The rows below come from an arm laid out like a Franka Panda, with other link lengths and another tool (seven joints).
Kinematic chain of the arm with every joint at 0, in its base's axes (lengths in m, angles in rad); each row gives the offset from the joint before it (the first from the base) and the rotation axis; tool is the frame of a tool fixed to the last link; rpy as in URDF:
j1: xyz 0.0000 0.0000 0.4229 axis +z
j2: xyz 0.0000 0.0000 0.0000 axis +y
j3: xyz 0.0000 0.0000 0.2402 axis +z
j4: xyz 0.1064 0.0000 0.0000 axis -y
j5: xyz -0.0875 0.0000 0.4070 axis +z
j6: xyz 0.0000 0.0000 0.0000 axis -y
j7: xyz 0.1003 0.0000 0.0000 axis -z
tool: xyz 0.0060 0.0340 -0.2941 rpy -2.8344 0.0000 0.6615
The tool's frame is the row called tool.
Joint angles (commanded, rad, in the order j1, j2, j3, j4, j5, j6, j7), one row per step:
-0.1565 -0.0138 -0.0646 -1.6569 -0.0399 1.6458 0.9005
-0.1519 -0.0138 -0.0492 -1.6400 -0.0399 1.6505 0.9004
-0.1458 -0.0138 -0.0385 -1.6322 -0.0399 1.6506 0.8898
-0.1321 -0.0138 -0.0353 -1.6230 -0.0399 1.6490 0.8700
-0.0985 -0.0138 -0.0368 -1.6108 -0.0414 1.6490 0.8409
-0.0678 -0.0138 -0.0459 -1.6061 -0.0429 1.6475 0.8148
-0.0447 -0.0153 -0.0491 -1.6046 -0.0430 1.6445 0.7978
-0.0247 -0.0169 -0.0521 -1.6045 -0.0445 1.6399 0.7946
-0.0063 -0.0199 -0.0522 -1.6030 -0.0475 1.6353 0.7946
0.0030 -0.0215 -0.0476 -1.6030 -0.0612 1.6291 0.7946
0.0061 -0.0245 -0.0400 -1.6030 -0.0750 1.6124 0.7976
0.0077 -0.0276 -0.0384 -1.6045 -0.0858 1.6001 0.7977
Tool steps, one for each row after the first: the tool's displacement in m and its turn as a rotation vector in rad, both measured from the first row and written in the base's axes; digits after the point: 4 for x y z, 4 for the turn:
0.0078 0.0116 0.0099 -0.0047 -0.0211 0.0203
0.0114 0.0224 0.0142 -0.0064 -0.0284 0.0477
0.0146 0.0337 0.0190 -0.0080 -0.0351 0.0843
0.0197 0.0546 0.0256 -0.0118 -0.0456 0.1455
0.0214 0.0690 0.0280 -0.0138 -0.0474 0.1931
0.0218 0.0826 0.0293 -0.0137 -0.0468 0.2299
0.0211 0.0934 0.0297 -0.0142 -0.0437 0.2500
0.0207 0.1046 0.0318 -0.0166 -0.0432 0.2682
0.0190 0.1098 0.0319 -0.0290 -0.0362 0.2822
0.0143 0.1127 0.0315 -0.0400 -0.0206 0.2894
0.0103 0.1116 0.0311 -0.0487 -0.0082 0.2919

